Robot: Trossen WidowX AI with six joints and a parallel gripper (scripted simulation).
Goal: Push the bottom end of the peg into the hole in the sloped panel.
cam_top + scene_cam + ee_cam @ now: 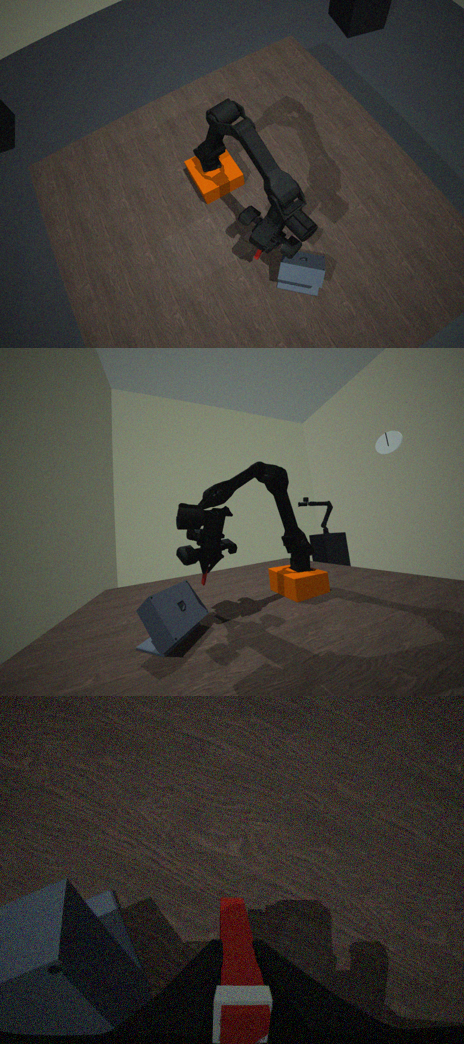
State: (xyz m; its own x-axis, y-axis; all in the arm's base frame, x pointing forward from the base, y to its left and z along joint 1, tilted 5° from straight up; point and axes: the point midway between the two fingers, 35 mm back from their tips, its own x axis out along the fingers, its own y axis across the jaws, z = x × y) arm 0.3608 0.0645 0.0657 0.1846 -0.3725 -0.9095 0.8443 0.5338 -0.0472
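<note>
Right now my gripper tip is 10 cm to the right of the grey sloped panel, 8 cm short of it and 6 cm above it. From my gripper tip the other things lie so: red peg: 1 cm to the left, 1 cm above.
</note>
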